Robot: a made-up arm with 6 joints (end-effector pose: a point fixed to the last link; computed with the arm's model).
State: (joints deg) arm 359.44 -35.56 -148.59 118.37 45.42 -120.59
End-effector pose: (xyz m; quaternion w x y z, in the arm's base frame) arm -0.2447 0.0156 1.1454 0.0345 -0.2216 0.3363 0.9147
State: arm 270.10 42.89 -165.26 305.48 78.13 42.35
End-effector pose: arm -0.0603 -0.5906 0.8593 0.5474 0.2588 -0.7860 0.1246
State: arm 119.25 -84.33 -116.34 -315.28 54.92 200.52
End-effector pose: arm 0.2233 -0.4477 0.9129 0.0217 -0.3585 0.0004 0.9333
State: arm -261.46 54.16 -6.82 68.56 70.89 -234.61
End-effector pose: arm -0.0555 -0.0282 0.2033 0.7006 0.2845 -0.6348 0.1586
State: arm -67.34 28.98 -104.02 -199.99 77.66 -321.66
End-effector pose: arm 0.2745 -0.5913 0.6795 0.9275 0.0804 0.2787 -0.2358
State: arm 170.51 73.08 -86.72 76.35 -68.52 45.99
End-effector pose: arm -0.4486 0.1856 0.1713 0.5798 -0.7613 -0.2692 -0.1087
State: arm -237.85 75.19 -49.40 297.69 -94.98 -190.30
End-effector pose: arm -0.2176 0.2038 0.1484 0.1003 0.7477 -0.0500 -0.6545
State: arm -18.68 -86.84 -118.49 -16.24 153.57 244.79
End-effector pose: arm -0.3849 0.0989 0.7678 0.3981 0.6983 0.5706 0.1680
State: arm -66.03 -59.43 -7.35 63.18 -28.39 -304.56
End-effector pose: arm -0.0115 -0.2099 0.5769 0.1135 0.1507 0.7431 -0.6421
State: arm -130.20 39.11 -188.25 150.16 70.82 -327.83
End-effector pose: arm -0.1967 -0.2816 1.0625 0.4729 -0.3569 0.1467 -0.7922
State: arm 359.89 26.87 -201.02 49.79 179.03 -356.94
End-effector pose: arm 0.1775 0.0560 0.9135 0.0240 -0.9175 -0.3950 0.0392
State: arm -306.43 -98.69 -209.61 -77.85 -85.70 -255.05
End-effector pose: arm -0.3489 -0.3124 0.1764 0.3326 -0.7694 0.1168 0.5327
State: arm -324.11 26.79 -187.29 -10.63 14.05 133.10
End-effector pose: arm 0.1691 0.1332 1.1257 0.9401 -0.1933 0.2127 -0.1836
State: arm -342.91 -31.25 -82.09 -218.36 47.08 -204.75
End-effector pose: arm 0.2670 0.0940 0.9669 0.2413 0.0518 0.3143 0.9167
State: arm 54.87 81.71 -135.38 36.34 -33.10 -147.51
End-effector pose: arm 0.4611 0.5412 0.3135 0.4335 0.1670 0.7369 0.4910
